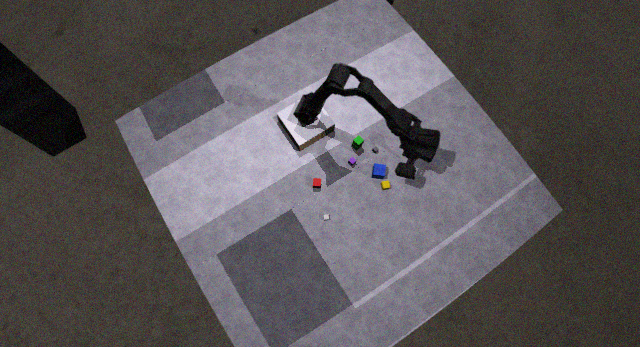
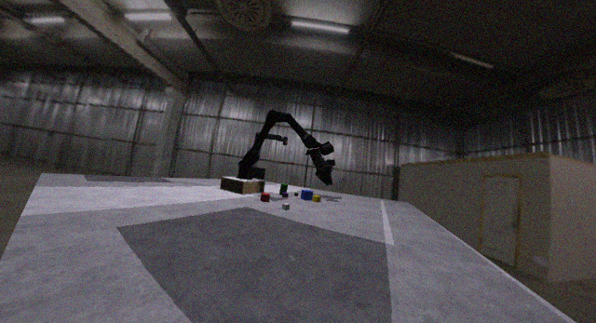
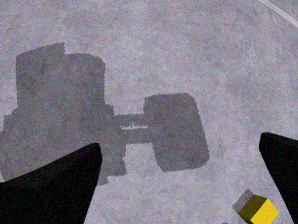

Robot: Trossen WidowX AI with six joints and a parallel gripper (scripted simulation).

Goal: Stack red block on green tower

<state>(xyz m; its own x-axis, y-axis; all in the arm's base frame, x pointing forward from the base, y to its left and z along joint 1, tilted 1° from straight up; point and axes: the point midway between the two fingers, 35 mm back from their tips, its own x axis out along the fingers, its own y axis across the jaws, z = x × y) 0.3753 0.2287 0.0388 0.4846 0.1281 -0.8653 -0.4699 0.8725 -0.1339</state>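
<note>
The red block lies 160 mm behind my gripper tip, 330 mm to the right of it and 60 mm below it. Also, from my gripper tip: purple block: 170 mm behind, 170 mm to the right, 70 mm below; then yellow block: 20 mm behind, 120 mm to the right, 60 mm below; then blue block: 80 mm behind, 110 mm to the right, 60 mm below.
</note>
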